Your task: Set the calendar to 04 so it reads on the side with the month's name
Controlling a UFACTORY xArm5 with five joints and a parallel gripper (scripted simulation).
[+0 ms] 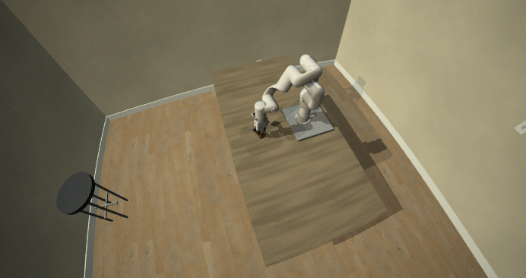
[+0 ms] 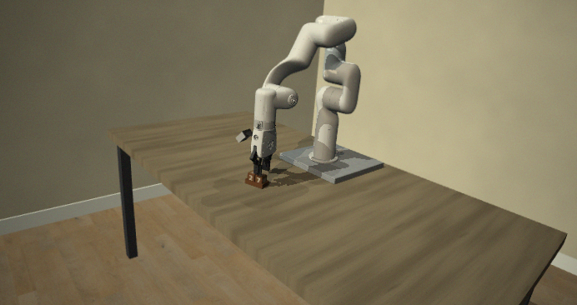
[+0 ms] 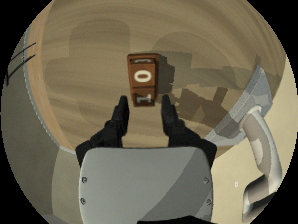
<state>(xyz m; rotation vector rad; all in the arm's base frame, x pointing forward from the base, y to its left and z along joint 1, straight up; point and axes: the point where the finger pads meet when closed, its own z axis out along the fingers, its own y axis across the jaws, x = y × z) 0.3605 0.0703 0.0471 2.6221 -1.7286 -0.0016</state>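
Now: the brown tray 6 cm below my hand, 2 cm to the right of it and 1 cm ahead of it.
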